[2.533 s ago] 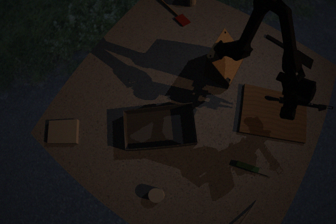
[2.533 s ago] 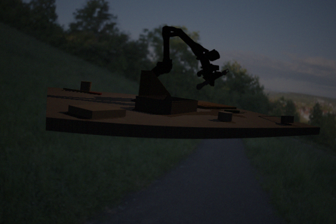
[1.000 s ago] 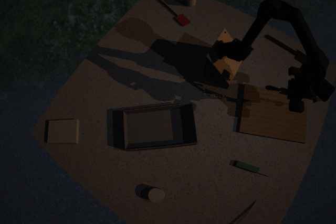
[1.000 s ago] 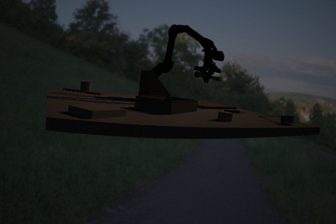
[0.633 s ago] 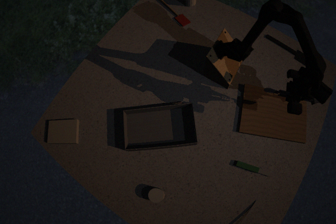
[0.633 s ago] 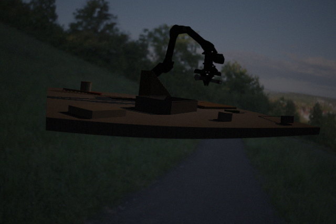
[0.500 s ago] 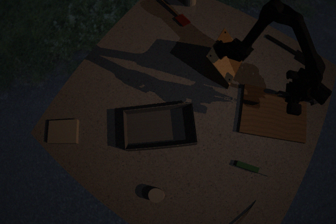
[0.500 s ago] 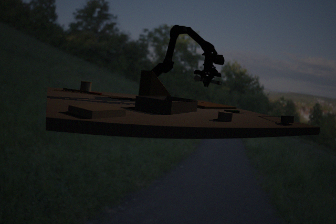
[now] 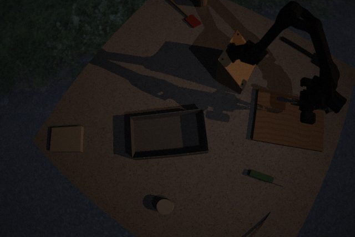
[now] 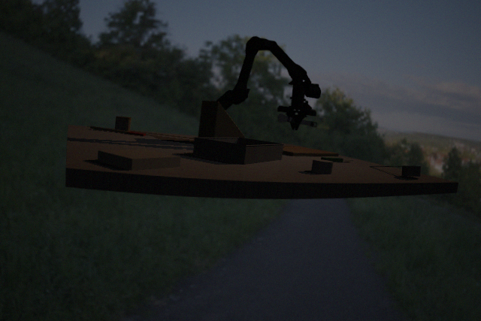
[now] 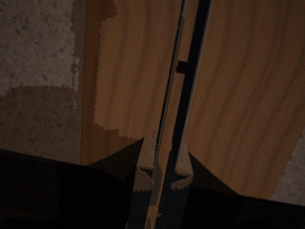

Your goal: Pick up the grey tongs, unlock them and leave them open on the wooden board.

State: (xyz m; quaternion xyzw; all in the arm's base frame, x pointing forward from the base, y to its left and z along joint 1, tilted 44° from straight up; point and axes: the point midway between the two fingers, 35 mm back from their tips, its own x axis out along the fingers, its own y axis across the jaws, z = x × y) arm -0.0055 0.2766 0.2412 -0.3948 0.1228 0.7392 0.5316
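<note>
Right now my gripper tip is 3 cm short of the wooden board, 1 cm to the right of it and 9 cm above it. The rest, counted from my gripper tip: roasting tin (42 cm ahead, 38 cm to the right, 7 cm below); red spatula (15 cm behind, 76 cm to the right, 9 cm below); tan block (76 cm ahead, 74 cm to the right, 8 cm below).
</note>
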